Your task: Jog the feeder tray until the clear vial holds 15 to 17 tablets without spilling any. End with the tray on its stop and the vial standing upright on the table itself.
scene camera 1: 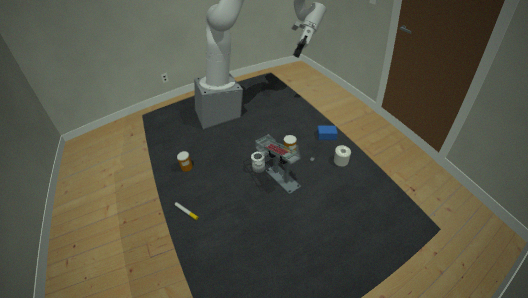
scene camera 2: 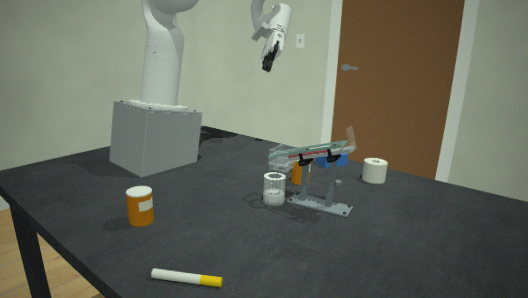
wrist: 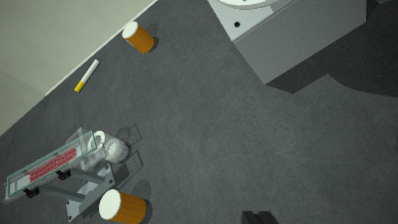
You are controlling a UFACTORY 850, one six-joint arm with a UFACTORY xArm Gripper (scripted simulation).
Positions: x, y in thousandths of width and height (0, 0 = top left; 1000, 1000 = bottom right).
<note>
In view: a grey feeder stand (scene camera 2: 573, 669).
The grey feeder stand is seen too in scene camera 1 (scene camera 1: 533, 592).
</note>
